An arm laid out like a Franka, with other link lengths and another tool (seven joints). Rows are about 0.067 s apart.
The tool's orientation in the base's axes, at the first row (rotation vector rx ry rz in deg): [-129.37 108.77 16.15]
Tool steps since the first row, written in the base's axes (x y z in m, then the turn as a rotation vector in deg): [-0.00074 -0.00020 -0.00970 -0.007 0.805 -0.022]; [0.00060 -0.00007 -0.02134 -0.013 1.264 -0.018]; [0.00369 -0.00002 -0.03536 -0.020 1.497 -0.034]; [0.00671 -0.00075 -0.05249 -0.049 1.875 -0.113]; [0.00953 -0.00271 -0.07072 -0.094 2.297 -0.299]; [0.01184 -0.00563 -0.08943 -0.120 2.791 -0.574]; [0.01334 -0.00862 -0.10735 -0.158 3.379 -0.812]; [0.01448 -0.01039 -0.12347 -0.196 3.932 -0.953]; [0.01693 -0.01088 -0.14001 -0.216 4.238 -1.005]
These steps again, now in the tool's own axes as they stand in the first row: [0.00256 0.00090 0.00934 -0.762 -0.130 0.228]; [0.00566 -0.00028 0.02058 -1.200 -0.202 0.341]; [0.00974 -0.00313 0.03405 -1.419 -0.234 0.417]; [0.01535 -0.00574 0.05032 -1.763 -0.269 0.591]; [0.02238 -0.00793 0.06735 -2.125 -0.293 0.880]; [0.03036 -0.00944 0.08461 -2.528 -0.348 1.273]; [0.03807 -0.01016 0.10111 -3.033 -0.407 1.654]; [0.04409 -0.01075 0.11620 -3.529 -0.461 1.933]; [0.04923 -0.01285 0.13198 -3.811 -0.493 2.062]
